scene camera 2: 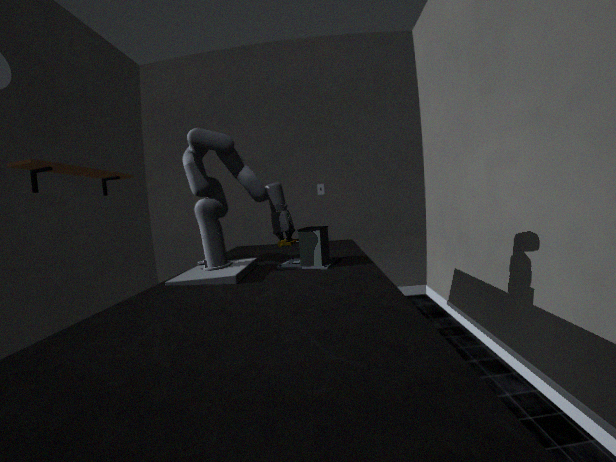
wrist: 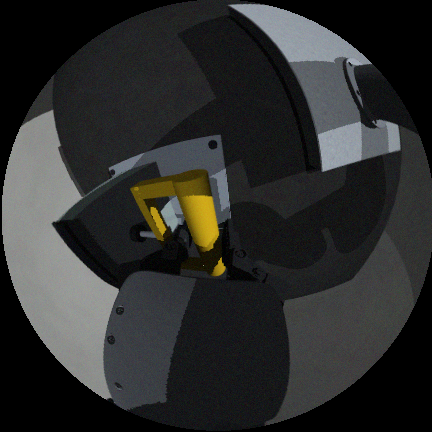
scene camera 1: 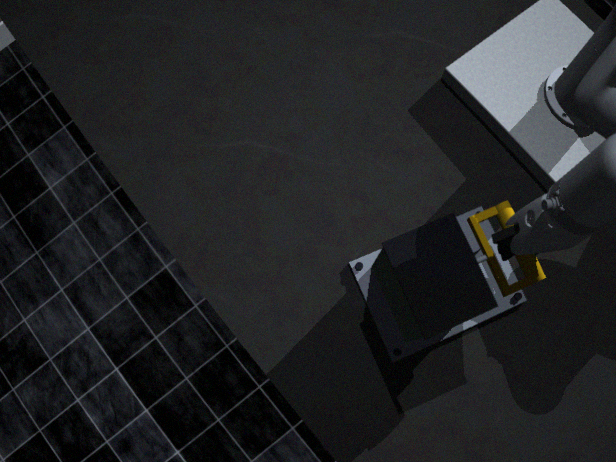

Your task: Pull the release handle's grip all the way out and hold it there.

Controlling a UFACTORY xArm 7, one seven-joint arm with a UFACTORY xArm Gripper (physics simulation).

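The release handle is a yellow frame (scene camera 1: 482, 239) with a round grip bar (scene camera 1: 506, 212) (wrist: 201, 217) on its outer side. It also shows small in scene camera 2. A short pale rod (scene camera 1: 481, 258) (wrist: 148, 234) joins the frame to a dark housing block (scene camera 1: 445, 270) (scene camera 2: 311, 248) (wrist: 102, 220), with a small gap between frame and block. My gripper (scene camera 1: 515, 243) (scene camera 2: 284, 237) (wrist: 208, 226) is shut on the grip bar, with one dark finger inside the frame and the other on the outer side. The arm partly hides the grip in scene camera 1.
The housing stands on a light base plate (scene camera 1: 367, 261) (wrist: 187, 150) with dark bolts at its corners. The arm's pale mounting slab (scene camera 1: 495, 75) (scene camera 2: 210, 275) (wrist: 310, 40) is close by on the handle side. A wooden shelf (scene camera 2: 70, 170) is on the left wall.
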